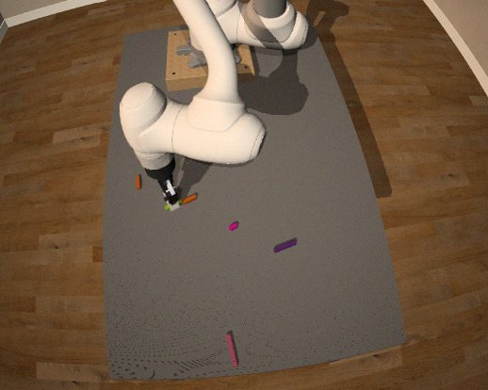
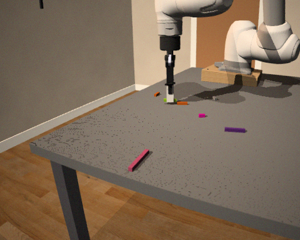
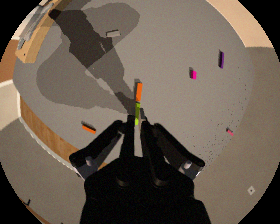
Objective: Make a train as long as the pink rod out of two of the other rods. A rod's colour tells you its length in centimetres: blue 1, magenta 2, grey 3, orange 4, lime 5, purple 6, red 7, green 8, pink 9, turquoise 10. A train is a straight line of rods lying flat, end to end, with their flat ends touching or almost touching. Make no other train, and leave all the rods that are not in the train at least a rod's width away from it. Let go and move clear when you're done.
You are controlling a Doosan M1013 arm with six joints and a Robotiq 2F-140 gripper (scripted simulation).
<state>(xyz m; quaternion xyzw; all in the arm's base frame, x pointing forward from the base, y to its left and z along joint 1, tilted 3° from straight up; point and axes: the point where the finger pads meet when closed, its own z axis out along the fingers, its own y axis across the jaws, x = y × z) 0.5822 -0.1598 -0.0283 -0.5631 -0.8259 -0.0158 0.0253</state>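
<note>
Now: hand 3 cm above the lime rod. From my hand the other things lie so: purple rod (16 cm ahead, 28 cm to the left, 4 cm below); then magenta rod (8 cm ahead, 15 cm to the left, 4 cm below); then grey rod (14 cm behind, 14 cm to the left, 4 cm below).
</note>
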